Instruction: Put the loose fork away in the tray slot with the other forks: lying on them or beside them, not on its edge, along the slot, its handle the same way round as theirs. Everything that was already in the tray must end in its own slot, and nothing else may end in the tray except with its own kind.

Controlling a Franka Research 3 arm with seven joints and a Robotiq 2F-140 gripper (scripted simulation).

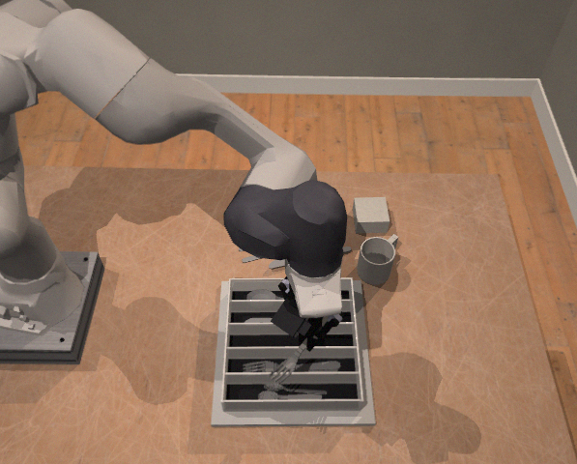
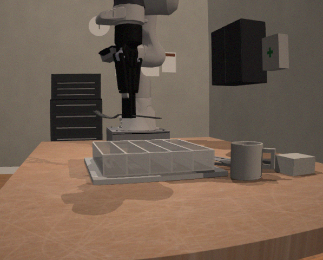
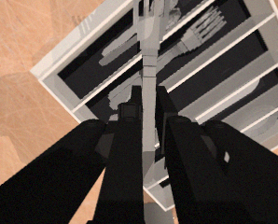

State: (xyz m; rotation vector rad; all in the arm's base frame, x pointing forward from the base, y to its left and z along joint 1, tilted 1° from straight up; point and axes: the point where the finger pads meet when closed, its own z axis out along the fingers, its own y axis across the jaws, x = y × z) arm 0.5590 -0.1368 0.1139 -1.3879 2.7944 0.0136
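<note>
My hand is 140 mm above the five-slot tray, 60 mm to the right of it and 30 mm past it. From my hand the other things lie so: mug 270 mm to the left, 160 mm ahead, 140 mm below; then block 420 mm to the left, 160 mm ahead, 150 mm below; then knife 160 mm below, 110 mm to the left, 10 mm behind.
</note>
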